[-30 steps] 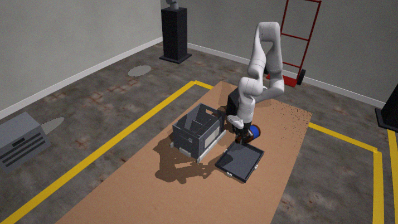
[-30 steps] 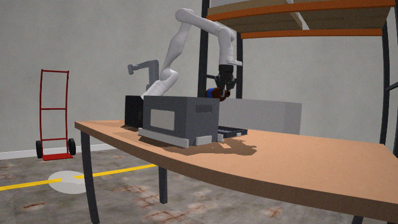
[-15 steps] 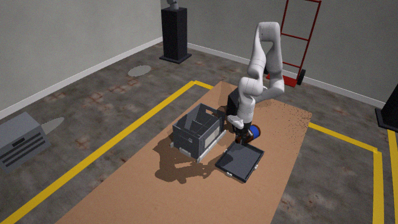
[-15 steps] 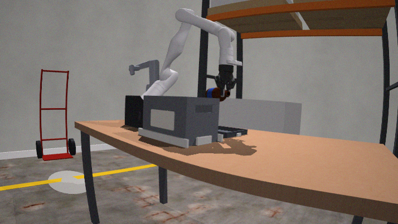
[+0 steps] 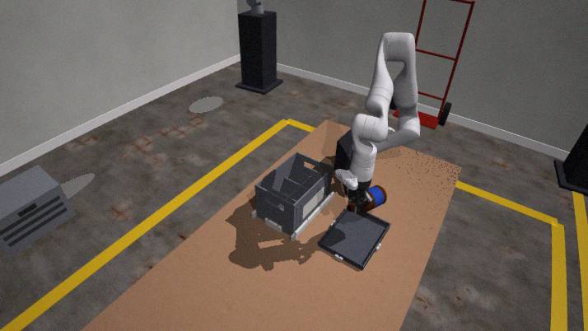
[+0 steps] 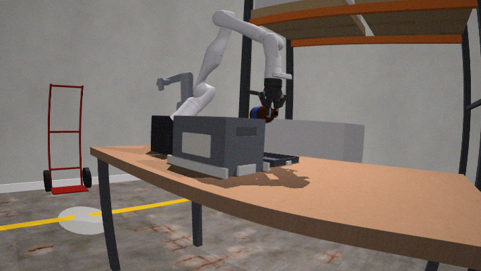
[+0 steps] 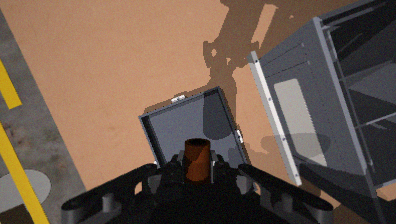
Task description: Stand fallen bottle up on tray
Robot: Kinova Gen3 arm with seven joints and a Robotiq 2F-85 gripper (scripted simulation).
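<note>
Right now my hand is 50 mm past the brown bottle, 20 mm to the right of it and 10 mm above it. Round my hand: grey crate (70 mm behind, 270 mm to the right, 120 mm below); then dark tray (40 mm behind, 20 mm to the left, 190 mm below).
</note>
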